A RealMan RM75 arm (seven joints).
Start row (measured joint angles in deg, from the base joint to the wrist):
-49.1 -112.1 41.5 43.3 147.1 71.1 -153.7
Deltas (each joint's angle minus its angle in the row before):
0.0 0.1 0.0 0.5 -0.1 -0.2 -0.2
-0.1 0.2 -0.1 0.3 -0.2 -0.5 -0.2
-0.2 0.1 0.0 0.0 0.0 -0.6 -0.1
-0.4 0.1 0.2 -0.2 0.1 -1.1 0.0
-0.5 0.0 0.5 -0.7 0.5 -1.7 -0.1
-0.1 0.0 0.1 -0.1 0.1 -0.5 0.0
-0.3 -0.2 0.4 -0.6 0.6 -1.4 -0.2
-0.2 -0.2 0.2 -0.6 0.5 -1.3 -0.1
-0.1 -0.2 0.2 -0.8 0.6 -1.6 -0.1
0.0 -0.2 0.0 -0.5 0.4 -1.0 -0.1
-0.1 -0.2 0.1 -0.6 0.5 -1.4 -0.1
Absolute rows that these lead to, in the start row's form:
-49.1 -112.0 41.5 43.8 147.0 70.9 -153.9
-49.2 -111.8 41.4 44.1 146.8 70.4 -154.1
-49.4 -111.7 41.4 44.1 146.8 69.8 -154.2
-49.8 -111.6 41.6 43.9 146.9 68.7 -154.2
-50.3 -111.6 42.1 43.2 147.4 67.0 -154.3
-50.4 -111.6 42.2 43.1 147.5 66.5 -154.3
-50.7 -111.8 42.6 42.5 148.1 65.1 -154.5
-50.9 -112.0 42.8 41.9 148.6 63.8 -154.6
-51.0 -112.2 43.0 41.1 149.2 62.2 -154.7
-51.0 -112.4 43.0 40.6 149.6 61.2 -154.8
-51.1 -112.6 43.1 40.0 150.1 59.8 -154.9

